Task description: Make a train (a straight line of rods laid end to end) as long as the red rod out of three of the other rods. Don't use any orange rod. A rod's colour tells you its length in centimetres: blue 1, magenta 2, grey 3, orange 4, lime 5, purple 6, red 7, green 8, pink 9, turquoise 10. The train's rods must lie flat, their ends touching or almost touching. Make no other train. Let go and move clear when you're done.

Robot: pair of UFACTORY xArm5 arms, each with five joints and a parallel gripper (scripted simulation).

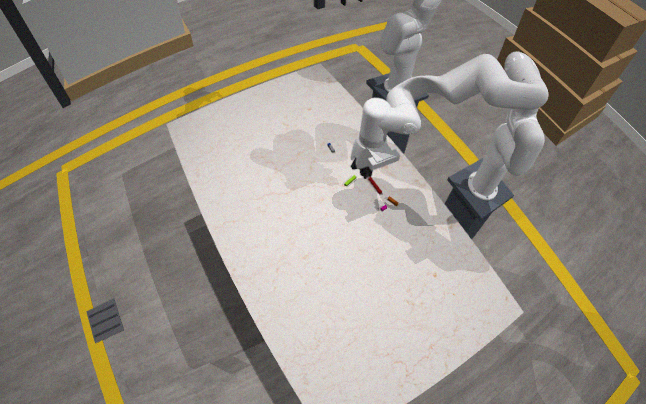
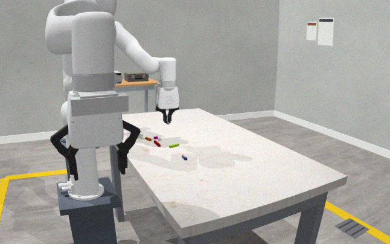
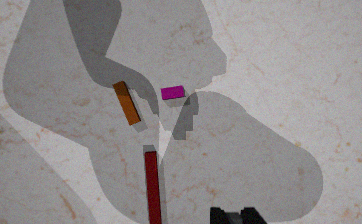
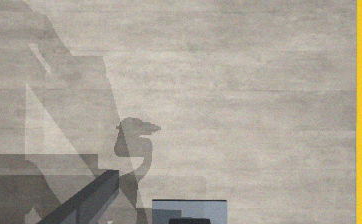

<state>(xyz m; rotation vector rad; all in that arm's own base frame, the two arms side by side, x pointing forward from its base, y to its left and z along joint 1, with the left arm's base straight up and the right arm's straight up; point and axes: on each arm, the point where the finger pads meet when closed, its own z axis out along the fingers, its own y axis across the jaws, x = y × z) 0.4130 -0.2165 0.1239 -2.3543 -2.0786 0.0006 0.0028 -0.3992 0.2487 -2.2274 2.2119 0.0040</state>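
Observation:
Now: the blue rod 23 cm to the right of my left hand and 12 cm below it. Also, from my left hand: lime rod: 1 cm ahead, 6 cm to the right, 12 cm below; red rod: 5 cm behind, 12 cm below; magenta rod: 3 cm behind, 9 cm to the left, 12 cm below.

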